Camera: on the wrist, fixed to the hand. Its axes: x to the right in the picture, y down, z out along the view.
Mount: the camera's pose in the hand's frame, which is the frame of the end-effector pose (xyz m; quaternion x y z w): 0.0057 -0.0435 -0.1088 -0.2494 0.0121 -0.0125 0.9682
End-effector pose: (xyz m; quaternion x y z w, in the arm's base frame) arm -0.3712 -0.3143 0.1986 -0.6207 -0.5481 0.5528 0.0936
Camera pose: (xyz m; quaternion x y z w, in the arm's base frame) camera -0.3117 -0.2399 0.2671 0.6242 0.6752 -0.3899 0.0506
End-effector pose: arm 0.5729 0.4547 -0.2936 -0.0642 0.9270 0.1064 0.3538
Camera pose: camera 0.5072 0.3859 -0.2249 -0.1633 0.8745 0.3290 0.3167
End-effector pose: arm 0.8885 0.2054 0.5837 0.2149 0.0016 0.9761 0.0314
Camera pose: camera 0.8403 0.2503 0.4866 0.1884 -0.2388 0.9477 0.0962
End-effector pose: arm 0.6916 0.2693 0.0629 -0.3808 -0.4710 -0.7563 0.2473
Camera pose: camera 0.6191 0.1901 0.0157 -0.4153 -0.2692 -0.8575 0.1407
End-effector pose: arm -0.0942 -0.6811 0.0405 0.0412 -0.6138 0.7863 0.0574
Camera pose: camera -0.0931 -0.5649 0.0566 0.0237 -0.7892 0.6080 0.0831
